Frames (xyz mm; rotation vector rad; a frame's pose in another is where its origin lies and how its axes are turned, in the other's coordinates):
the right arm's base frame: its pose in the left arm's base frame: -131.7 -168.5 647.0 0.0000 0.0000 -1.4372
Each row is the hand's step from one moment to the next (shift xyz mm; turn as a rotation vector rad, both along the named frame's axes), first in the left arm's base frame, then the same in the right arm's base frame.
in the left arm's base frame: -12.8 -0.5 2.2 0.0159 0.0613 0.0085
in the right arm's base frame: -1.2 -12.8 2.2 -0.0586 0.0239 0.0085
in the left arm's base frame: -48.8 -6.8 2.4 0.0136 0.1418 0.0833
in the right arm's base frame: 0.2 -49.3 2.4 -0.1387 0.0324 0.0833
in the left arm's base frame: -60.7 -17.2 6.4 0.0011 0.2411 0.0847
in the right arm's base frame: 9.0 -62.5 6.4 -0.2388 0.0332 0.0847
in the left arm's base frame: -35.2 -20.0 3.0 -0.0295 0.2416 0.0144
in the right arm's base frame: 15.1 -37.6 3.0 -0.2434 0.0029 0.0144
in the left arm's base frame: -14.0 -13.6 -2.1 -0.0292 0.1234 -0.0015
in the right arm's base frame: 11.6 -15.7 -2.1 -0.1262 -0.0125 -0.0015
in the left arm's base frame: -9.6 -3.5 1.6 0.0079 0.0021 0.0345
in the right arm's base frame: 2.2 -10.0 1.6 -0.0010 0.0081 0.0345
